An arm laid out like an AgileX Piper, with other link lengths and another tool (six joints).
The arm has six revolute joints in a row. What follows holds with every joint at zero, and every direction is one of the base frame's. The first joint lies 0.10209 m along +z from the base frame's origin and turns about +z. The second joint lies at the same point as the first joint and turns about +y. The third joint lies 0.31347 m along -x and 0.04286 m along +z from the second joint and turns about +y. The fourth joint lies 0.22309 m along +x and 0.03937 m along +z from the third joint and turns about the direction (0.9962, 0, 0.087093). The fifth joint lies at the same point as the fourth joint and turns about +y. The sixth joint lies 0.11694 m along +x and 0.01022 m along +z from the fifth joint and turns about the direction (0.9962, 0, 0.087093). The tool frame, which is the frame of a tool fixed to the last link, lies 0.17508 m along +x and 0.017 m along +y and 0.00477 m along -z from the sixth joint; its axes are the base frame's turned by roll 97.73, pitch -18.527 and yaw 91.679 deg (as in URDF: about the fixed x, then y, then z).
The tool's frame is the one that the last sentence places.
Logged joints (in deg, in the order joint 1, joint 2, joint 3, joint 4, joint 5, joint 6), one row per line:
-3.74, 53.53, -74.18, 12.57, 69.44, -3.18
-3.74, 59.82, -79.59, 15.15, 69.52, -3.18
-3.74, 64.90, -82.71, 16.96, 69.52, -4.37
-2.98, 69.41, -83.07, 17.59, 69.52, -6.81
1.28, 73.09, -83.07, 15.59, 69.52, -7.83
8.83, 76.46, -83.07, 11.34, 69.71, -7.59
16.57, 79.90, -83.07, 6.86, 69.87, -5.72
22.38, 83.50, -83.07, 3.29, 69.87, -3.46
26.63, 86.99, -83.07, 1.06, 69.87, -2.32
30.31, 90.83, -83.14, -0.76, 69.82, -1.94
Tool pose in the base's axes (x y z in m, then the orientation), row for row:
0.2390, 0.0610, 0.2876, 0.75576, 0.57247, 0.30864, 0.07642
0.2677, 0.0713, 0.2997, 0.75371, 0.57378, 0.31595, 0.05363
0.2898, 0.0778, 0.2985, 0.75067, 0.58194, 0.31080, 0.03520
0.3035, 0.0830, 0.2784, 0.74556, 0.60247, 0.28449, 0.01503
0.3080, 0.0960, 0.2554, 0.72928, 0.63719, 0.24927, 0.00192
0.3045, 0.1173, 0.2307, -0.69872, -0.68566, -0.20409, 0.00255
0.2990, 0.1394, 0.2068, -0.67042, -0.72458, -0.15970, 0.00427
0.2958, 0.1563, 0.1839, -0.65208, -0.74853, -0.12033, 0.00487
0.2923, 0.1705, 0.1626, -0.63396, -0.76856, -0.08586, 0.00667
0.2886, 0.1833, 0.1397, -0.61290, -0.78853, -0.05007, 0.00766
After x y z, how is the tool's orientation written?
As a quaternion, x y z w.
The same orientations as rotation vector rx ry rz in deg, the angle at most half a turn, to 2 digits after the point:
129.79, 98.31, 53.00
131.22, 99.90, 55.01
132.17, 102.47, 54.72
132.93, 107.42, 50.72
131.11, 114.55, 44.81
-125.57, -123.22, -36.68
-120.35, -130.07, -28.67
-117.01, -134.32, -21.59
-113.63, -137.76, -15.39
-109.79, -141.25, -8.97

